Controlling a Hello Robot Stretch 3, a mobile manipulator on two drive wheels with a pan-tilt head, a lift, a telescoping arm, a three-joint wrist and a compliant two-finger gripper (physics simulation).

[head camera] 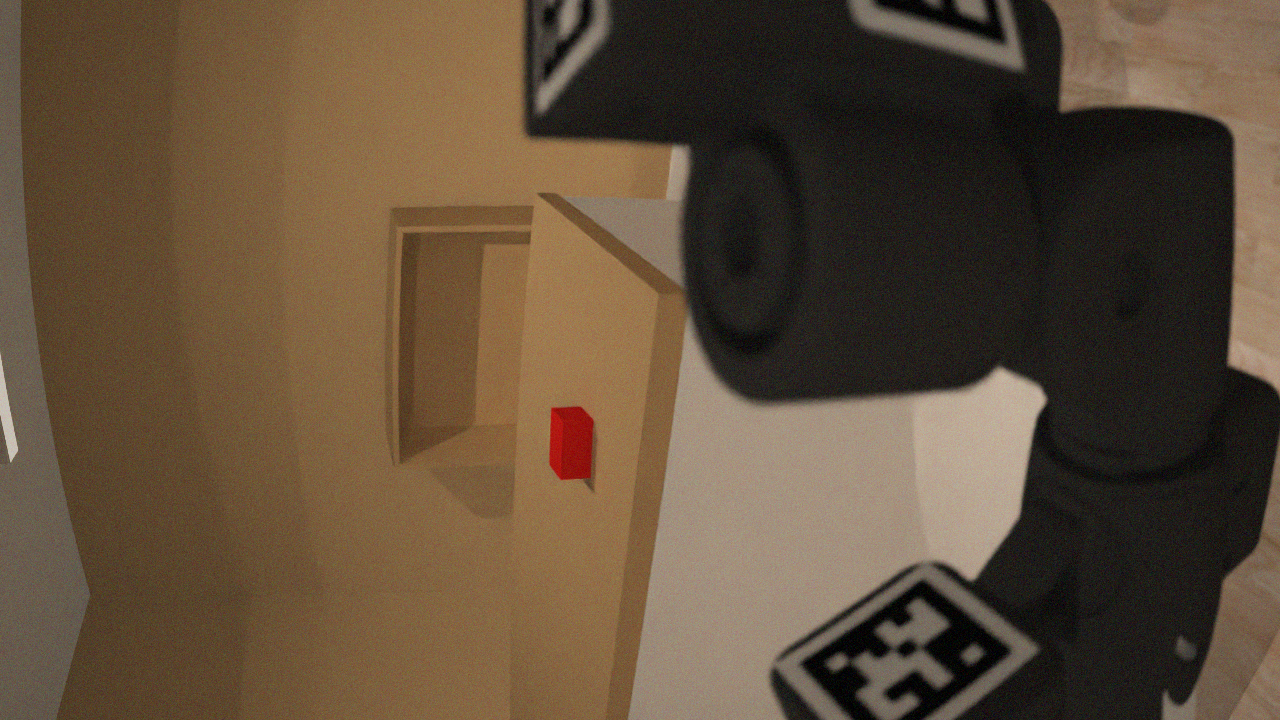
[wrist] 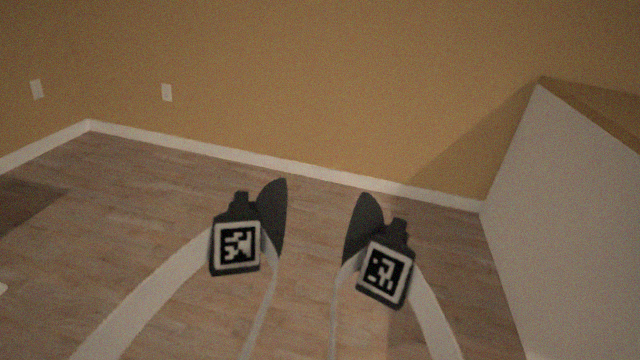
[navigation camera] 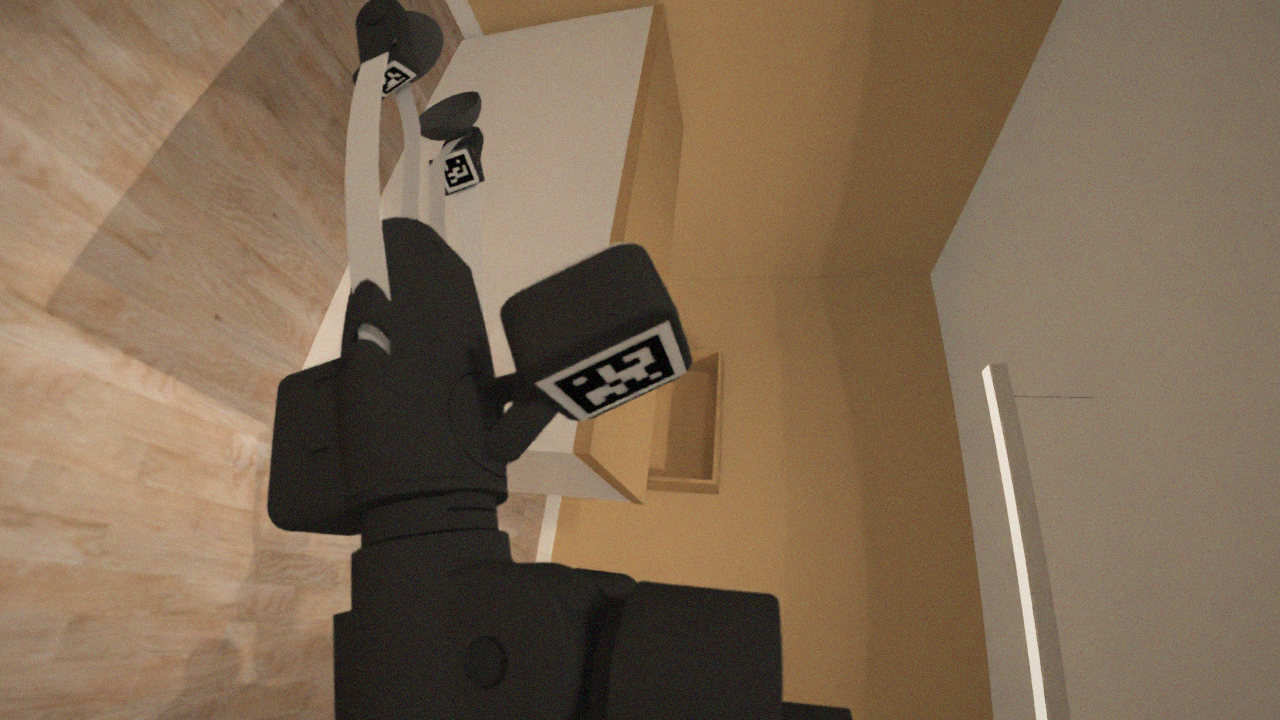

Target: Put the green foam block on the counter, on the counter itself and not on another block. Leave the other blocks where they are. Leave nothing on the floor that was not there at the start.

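Note:
The green foam block does not show in these views. The counter has a tan top and white sides; in the wrist view its white side stands at the right. A red block lies on the counter top in the head view. My gripper is open, with nothing between its fingertips. In the navigation view it is beside the counter's white side; in the wrist view the wood floor shows beyond the fingers. In the head view the fingertips are not visible.
An open wooden shelf box is at the tan wall behind the counter. In the wrist view a white baseboard runs along the wall above the wood floor, with wall plates higher up.

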